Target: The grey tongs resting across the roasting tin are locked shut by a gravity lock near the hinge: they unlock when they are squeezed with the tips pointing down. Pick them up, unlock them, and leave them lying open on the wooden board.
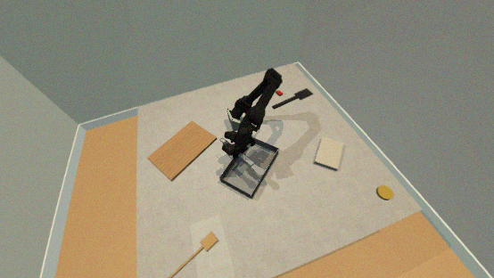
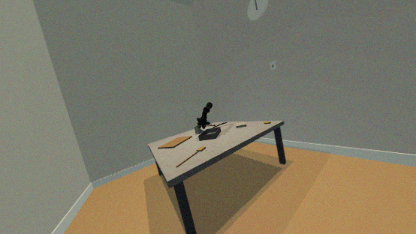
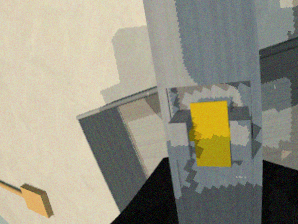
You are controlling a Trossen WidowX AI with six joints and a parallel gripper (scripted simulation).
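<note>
Now: gripper tip 3 cm below the yellow lock piece, 3 cm past it and 1 cm to the right of it. Round my gripper tip: wooden board: 27 cm to the right, 26 cm behind, 10 cm below; then pale block: 50 cm to the left, 13 cm ahead, 9 cm below; then roasting tin: 8 cm below, 7 cm to the left, 3 cm ahead.
</note>
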